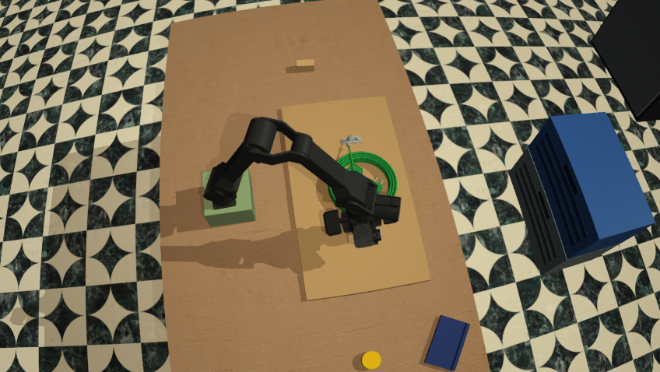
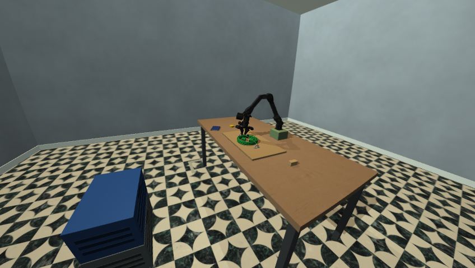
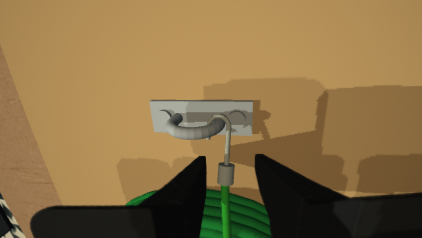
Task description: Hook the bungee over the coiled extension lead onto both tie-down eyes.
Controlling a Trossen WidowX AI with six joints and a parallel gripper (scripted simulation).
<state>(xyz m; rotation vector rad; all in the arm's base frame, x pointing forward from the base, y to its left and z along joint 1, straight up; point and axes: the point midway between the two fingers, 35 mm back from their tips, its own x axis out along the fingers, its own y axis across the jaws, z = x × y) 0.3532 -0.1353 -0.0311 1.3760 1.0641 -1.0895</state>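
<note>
The board lies 130 mm to the left of my hand and 50 mm below it. From my hand the other things lie so: small wooden block 610 mm to the left, 40 mm below, 40 mm behind; yellow disc 370 mm to the right, 60 mm behind, 40 mm below.
</note>
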